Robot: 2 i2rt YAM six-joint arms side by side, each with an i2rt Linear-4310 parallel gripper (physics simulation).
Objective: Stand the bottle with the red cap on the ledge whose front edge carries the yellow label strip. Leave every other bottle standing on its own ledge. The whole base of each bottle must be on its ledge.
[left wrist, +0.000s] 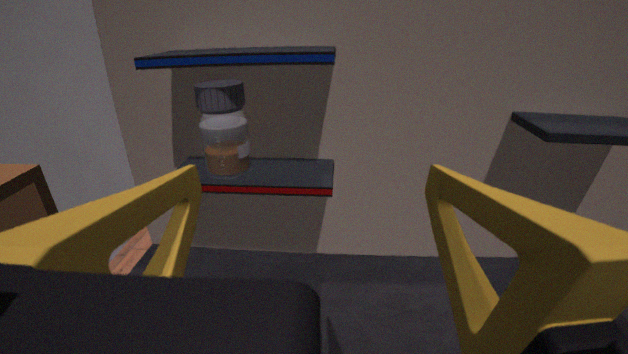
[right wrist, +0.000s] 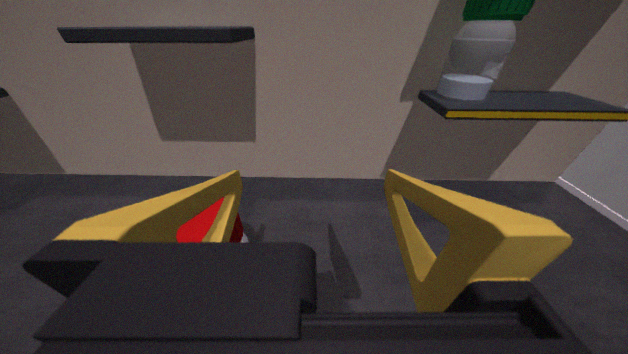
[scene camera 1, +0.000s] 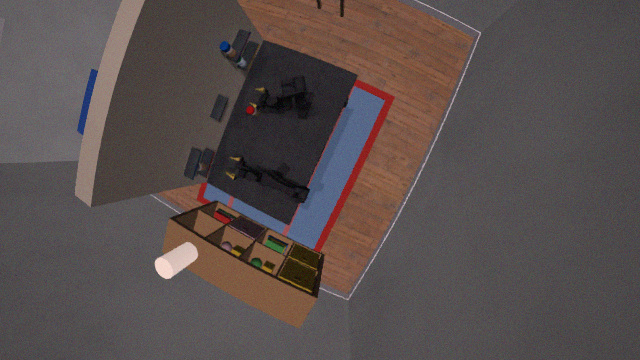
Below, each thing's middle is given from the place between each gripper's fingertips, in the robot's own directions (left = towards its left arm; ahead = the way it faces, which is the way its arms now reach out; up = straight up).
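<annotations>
Counted from my left hand, the blue-strip ledge [left wrist: 289, 49] is 3 cm above, 8 cm to the left and 24 cm ahead. The red-strip ledge [left wrist: 276, 172] is 11 cm below my left hand, 8 cm to the left of it and 24 cm ahead of it.
Counted from my right hand, the blue-strip ledge is 14 cm above, 18 cm ahead and 55 cm to the left; the red-strip ledge is 18 cm ahead of that hand and 55 cm to the left of it.
</annotations>
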